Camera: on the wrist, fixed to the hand. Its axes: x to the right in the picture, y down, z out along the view.
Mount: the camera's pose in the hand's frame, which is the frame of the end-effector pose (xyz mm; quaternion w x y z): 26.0 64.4 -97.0 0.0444 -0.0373 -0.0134 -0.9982
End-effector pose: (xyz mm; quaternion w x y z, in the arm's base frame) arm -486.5 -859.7 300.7 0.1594 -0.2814 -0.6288 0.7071
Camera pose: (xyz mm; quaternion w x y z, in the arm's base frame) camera -440.7 -777.3 227.6 0.6940 0.6187 -0.3373 -0.1474
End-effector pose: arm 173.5 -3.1 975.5 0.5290 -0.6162 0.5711 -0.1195
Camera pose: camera 71.7 -61.0 952.8 0.1111 0.6188 0.5924 0.5038
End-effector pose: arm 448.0 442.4 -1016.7 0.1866 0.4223 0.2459 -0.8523
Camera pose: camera 527.9 443.3 -1105.3 0.8234 0.2451 -0.4618 0.2206
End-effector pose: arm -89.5 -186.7 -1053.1 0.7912 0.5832 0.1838 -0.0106
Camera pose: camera -77.4 -71.1 -1026.3 0.0488 -0.1872 0.5801 -0.7912
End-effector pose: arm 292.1 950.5 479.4 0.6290 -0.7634 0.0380 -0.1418
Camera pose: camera 299.1 839.0 437.6 0.1416 0.0972 0.7635 0.6225
